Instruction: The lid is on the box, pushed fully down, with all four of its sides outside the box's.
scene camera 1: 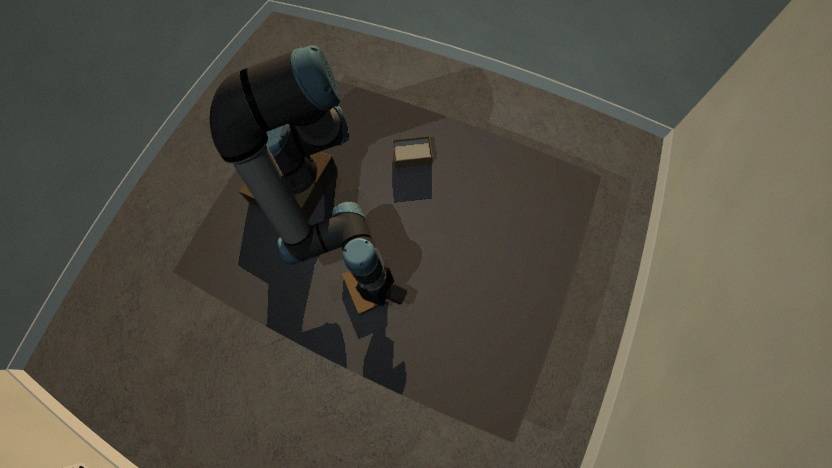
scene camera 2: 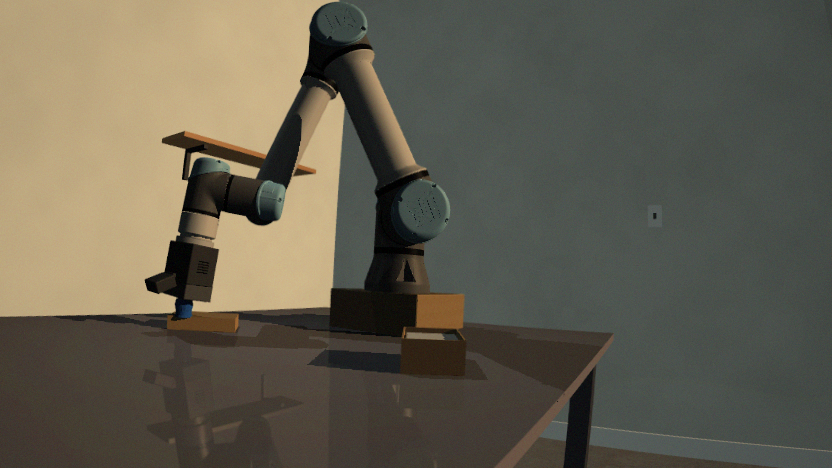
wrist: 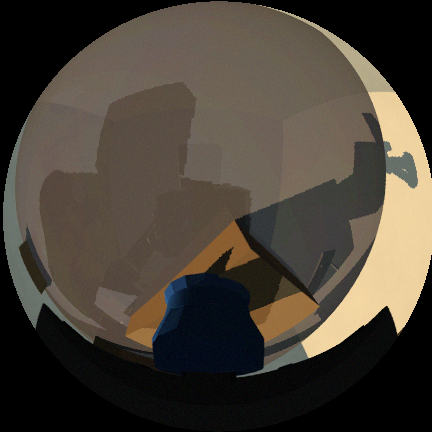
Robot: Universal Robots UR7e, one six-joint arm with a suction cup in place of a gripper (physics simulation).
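Pixels of known places: hand, its tool point: (scene camera 2: 181,321) (wrist: 209,280); arm's base, origin of its link: (scene camera 1: 294,173) (scene camera 2: 396,291).
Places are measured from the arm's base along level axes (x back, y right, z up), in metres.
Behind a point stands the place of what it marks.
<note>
The lid (scene camera 1: 361,306) @(z -0.060, x -0.361, y 0.301 m) (scene camera 2: 218,323) @(z -0.071, x -0.354, y 0.189 m) (wrist: 220,245) @(z -0.077, x -0.417, y 0.251 m), a shallow orange-brown piece, lies flat on the table apart from the box, its flat face up. My gripper's blue suction cup (scene camera 2: 182,317) (wrist: 207,295) leans slightly and sits against the lid's upper face, toward one end, and appears to be holding it. In scene camera 1 the wrist hides the cup and part of the lid. The exact contact line is dark and partly hidden in the wrist view. The box (scene camera 1: 412,162) @(z -0.060, x -0.328, y -0.198 m) (scene camera 2: 433,356) @(z -0.062, x -0.368, y -0.267 m) (wrist: 34,267) stands upright and uncovered, with something whitish inside.
The robot base stands on a brown block (scene camera 1: 328,168) @(z -0.020, x -0.089, y -0.064 m) (scene camera 2: 440,311) @(z -0.038, x 0.014, y -0.106 m) behind the box in scene camera 2. The table (scene camera 1: 494,244) @(z -0.086, x -0.668, y -0.028 m) (scene camera 2: 279,395) @(z -0.087, x -0.566, y -0.185 m) has its near right edge beyond the box. A wall shelf (scene camera 2: 232,152) shows behind the arm.
</note>
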